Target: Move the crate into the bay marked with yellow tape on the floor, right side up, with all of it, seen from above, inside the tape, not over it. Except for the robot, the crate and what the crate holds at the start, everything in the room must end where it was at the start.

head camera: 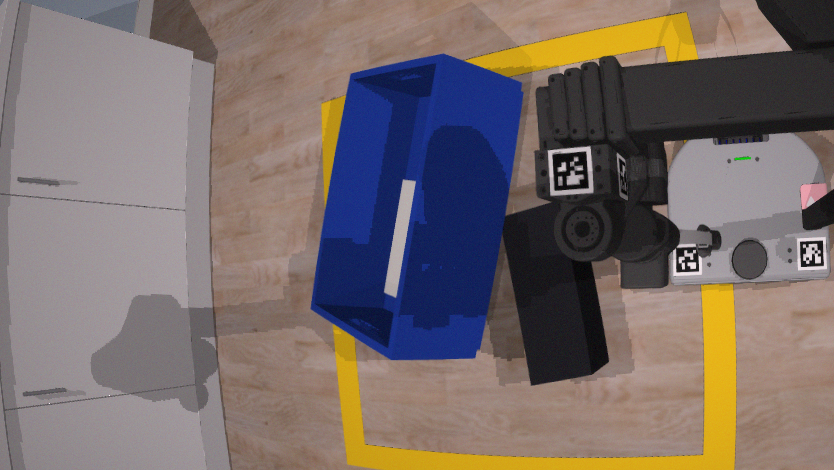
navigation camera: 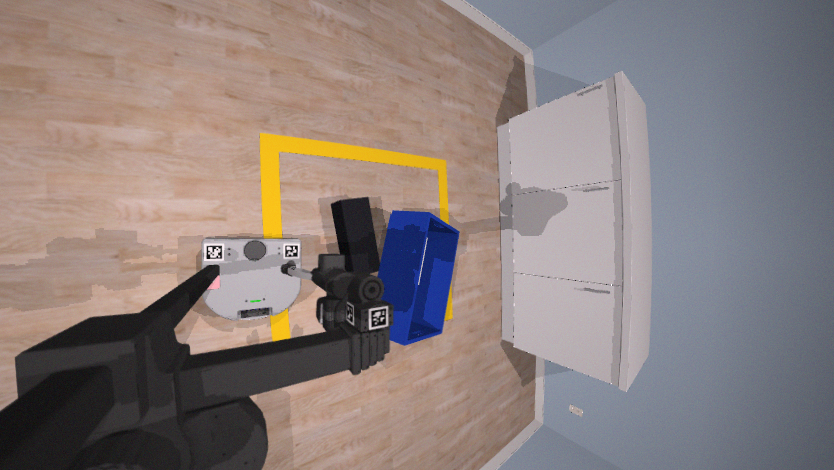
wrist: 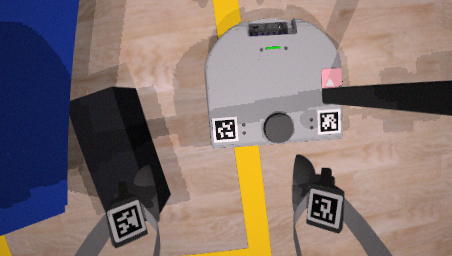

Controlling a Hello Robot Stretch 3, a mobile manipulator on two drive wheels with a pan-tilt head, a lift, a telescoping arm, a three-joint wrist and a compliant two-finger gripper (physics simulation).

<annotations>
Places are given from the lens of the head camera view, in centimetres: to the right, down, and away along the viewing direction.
gripper (head camera: pixel 666 242): 31, 1, 65
blue crate (head camera: pixel 452 126): 7, -21, 110
black box (head camera: pixel 558 307): 28, 15, 113
white panel (head camera: pixel 407 191): -2, -11, 148
The marked spots on the blue crate and the white panel are 40 cm apart.
</annotations>
